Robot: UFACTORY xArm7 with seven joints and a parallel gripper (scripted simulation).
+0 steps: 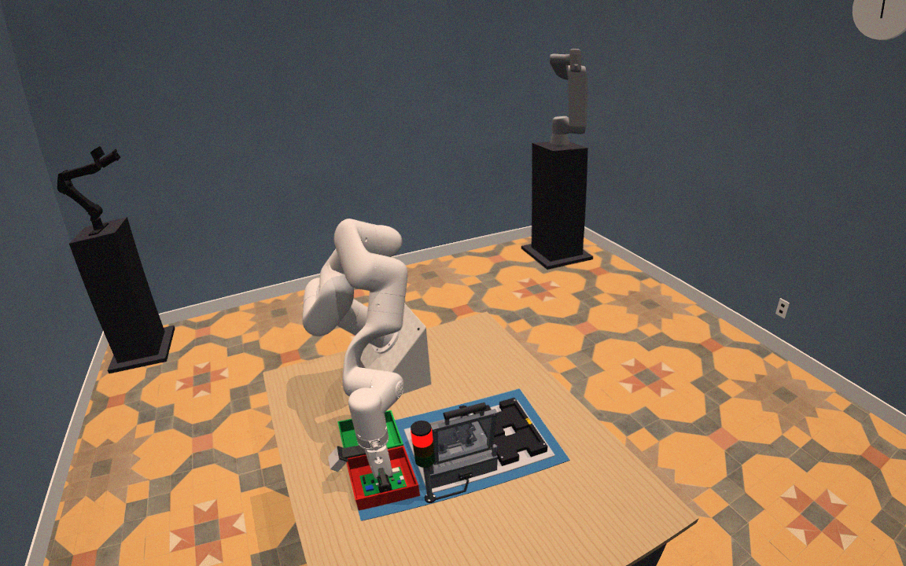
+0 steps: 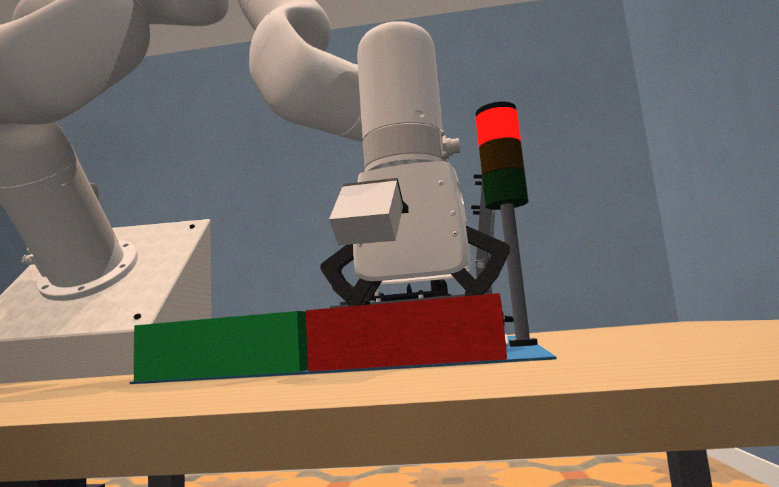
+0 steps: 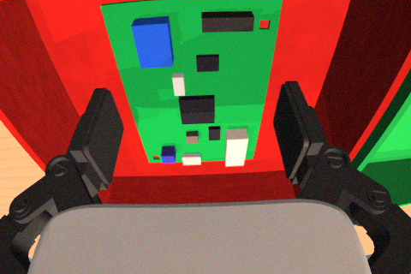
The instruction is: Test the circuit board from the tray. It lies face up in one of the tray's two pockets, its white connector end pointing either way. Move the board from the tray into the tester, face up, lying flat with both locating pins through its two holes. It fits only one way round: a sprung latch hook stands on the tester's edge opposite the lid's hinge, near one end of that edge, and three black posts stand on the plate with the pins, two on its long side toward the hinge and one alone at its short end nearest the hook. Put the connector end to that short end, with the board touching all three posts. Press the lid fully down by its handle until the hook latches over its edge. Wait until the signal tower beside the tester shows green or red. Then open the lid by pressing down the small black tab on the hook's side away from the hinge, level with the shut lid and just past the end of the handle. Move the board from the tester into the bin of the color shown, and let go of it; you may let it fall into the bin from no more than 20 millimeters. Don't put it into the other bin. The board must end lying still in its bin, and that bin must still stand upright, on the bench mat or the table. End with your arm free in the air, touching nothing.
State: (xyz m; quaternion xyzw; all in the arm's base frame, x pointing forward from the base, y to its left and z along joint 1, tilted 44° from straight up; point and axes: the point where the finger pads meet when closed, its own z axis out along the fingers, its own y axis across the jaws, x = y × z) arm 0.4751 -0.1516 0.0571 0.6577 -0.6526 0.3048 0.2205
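The red bin is right at my hand. The rest, counted from my hand: tester plate: 210 mm to the left, 50 mm above, 30 mm behind; green bin: 150 mm behind, 10 mm to the left; green circuit board: 10 mm below.
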